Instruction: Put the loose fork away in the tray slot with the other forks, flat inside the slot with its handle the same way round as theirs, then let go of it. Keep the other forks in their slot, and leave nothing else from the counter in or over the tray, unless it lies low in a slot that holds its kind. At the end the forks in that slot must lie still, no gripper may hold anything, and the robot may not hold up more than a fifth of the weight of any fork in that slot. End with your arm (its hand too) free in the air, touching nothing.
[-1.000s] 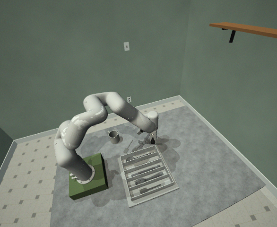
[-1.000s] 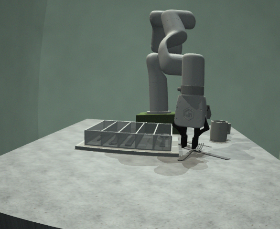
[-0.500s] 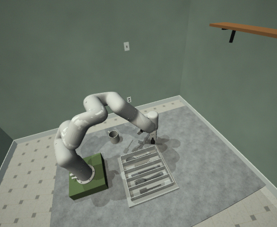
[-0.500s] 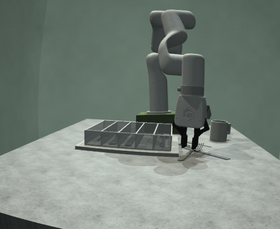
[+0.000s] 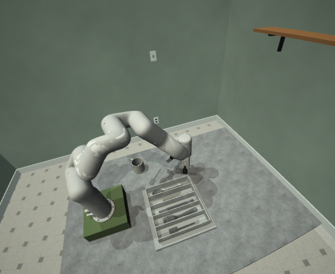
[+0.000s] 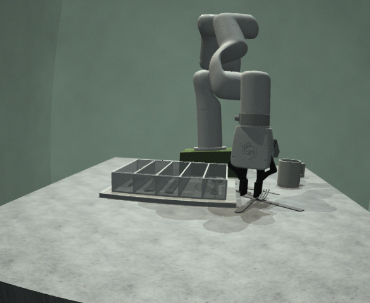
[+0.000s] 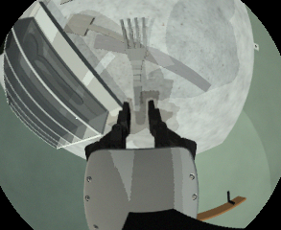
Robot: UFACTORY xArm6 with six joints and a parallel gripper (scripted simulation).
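Now: hand 140 mm past the cutlery tray and 210 mm to the left of it.
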